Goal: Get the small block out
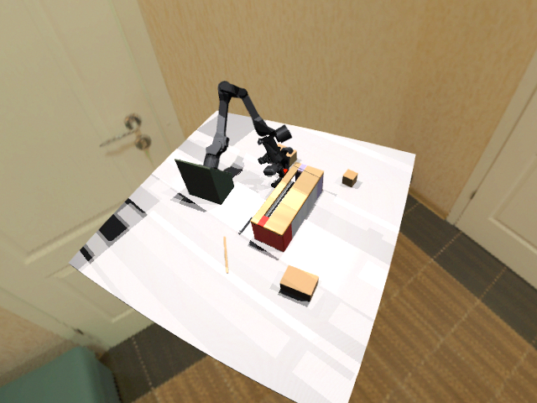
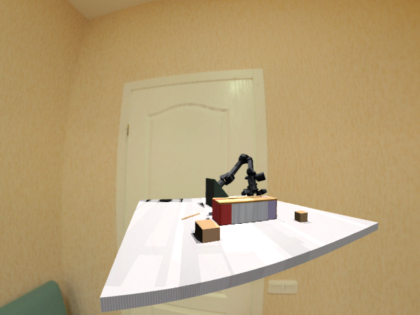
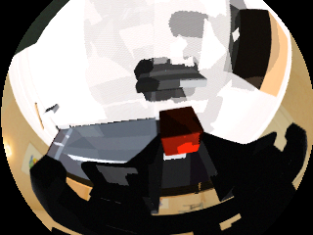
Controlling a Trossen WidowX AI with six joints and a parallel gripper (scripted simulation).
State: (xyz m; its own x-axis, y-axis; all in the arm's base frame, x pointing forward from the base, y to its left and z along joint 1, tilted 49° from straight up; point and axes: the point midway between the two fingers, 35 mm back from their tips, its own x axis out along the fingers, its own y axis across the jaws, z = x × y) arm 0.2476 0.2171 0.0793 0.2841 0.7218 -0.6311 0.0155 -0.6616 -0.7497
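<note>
Now: gripper tip 7 cm short of the box and 15 cm to the left of it. Round my gripper tip: red block (1 cm behind, 1 cm above); brown cube (26 cm ahead, 16 cm to the left, 4 cm below); thin stick (2 cm behind, 46 cm to the right, 6 cm below).
</note>
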